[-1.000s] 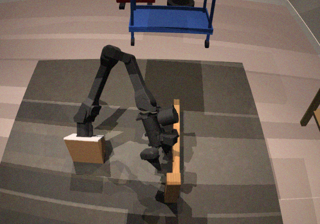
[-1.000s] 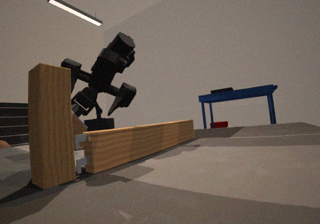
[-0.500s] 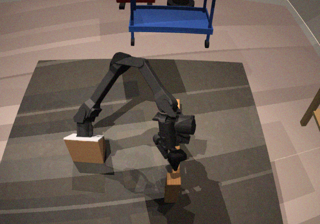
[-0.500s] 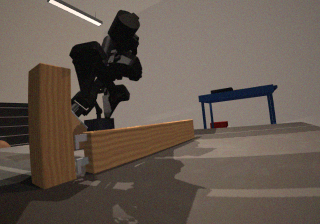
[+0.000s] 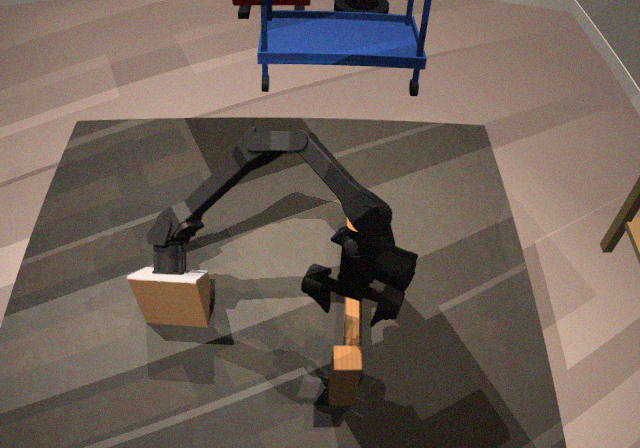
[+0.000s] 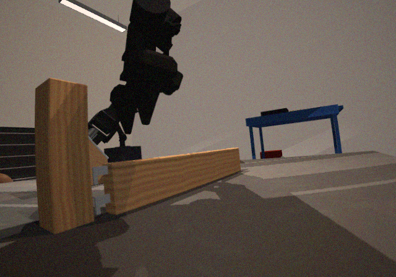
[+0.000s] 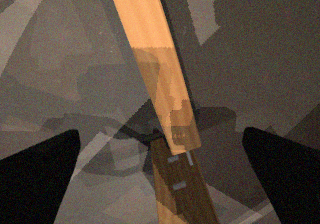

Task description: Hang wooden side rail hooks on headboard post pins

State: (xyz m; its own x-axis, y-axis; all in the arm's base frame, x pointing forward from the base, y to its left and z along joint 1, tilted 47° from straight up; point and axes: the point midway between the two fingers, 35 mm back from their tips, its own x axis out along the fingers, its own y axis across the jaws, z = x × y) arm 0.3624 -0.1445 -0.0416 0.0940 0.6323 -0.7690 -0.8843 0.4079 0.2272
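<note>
My gripper tip is now 110 mm to the left of the headboard post, 30 mm above it and 20 mm past it.
</note>
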